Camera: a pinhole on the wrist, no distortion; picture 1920 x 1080 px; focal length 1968.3 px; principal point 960.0 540.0 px. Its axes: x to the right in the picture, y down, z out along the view. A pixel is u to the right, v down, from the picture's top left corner.
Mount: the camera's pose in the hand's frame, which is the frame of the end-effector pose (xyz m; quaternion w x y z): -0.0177 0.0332 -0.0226 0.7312 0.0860 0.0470 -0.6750
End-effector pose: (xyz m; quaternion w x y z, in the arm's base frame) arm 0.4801 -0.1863 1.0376 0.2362 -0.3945 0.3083 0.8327
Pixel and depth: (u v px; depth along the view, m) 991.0 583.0 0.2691
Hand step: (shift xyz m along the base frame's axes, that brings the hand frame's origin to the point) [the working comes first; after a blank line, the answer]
In the camera's frame: 0.0042 0.0059 0.2691

-0.0956 0.1799 0.1326
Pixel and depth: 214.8 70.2 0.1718
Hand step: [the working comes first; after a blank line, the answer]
In the camera's frame: -0.0650 -0.0410 0.1718

-0.0769 0.0551 0.1554
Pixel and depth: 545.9 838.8 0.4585
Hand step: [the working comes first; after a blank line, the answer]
In the camera's frame: -0.0965 0.0696 0.4585

-0.2716 0.2856 0.2216
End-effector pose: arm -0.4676 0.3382 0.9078 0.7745 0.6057 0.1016 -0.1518
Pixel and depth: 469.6 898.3 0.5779
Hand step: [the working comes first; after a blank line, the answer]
In the camera's frame: -0.1440 0.1052 0.5779

0.0550 -0.5488 0.1915
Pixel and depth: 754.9 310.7 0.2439
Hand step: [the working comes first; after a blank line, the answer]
In the camera's frame: -0.0254 -0.0284 0.2439

-0.0580 -0.2039 0.0832
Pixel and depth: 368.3 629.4 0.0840
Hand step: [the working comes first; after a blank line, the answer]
In the camera's frame: -0.0253 0.0038 0.0840

-0.0052 -0.0511 0.0611
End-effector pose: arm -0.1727 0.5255 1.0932 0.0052 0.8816 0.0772 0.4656
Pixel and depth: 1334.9 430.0 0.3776
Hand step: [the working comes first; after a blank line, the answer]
In the camera's frame: 0.0719 -0.0211 0.3776

0.2313 0.1227 -0.2391
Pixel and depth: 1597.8 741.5 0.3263
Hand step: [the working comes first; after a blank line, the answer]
In the camera's frame: 0.1057 0.0334 0.3263

0.2180 0.1469 -0.1617
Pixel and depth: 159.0 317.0 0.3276
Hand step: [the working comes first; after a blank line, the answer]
In the camera's frame: -0.1333 -0.0371 0.3276

0.2317 -0.0892 -0.2406
